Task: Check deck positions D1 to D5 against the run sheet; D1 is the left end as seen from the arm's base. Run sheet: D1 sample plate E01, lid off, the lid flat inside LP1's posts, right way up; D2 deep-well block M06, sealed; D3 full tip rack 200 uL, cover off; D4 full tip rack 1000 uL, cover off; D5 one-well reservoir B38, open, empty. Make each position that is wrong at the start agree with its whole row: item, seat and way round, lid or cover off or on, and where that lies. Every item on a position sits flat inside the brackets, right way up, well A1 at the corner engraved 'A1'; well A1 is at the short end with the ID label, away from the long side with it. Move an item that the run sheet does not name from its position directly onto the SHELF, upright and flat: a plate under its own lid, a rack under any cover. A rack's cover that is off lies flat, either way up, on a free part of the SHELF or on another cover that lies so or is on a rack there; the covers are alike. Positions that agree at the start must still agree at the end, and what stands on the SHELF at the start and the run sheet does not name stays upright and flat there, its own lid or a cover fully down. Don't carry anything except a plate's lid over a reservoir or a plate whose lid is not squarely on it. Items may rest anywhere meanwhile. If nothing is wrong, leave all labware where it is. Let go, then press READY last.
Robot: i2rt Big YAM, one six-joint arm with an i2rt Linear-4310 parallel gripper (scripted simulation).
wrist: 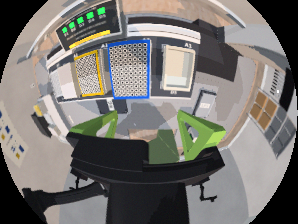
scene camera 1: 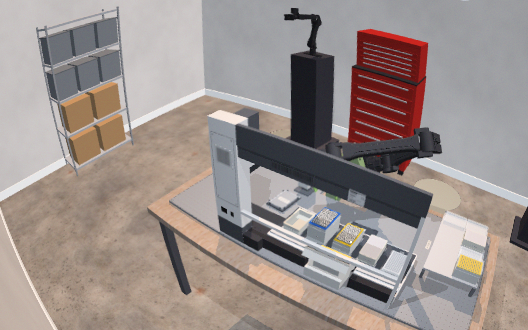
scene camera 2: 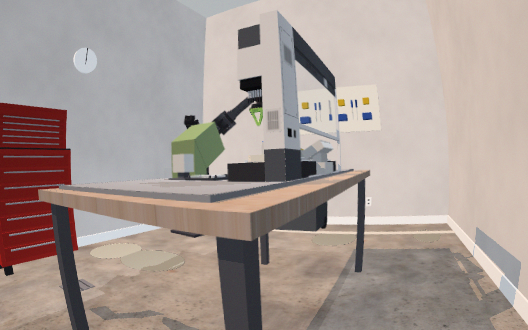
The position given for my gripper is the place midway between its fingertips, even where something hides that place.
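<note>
My own gripper [wrist: 147, 113] is in sight. I also see a cream reservoir [wrist: 180, 61], along with a blue-framed tip rack [wrist: 129, 61] and a yellow-framed tip rack [wrist: 92, 68]. There is a shelf [scene camera 1: 443, 255] as well, and I can see a dark gantry beam [scene camera 1: 350, 175].
</note>
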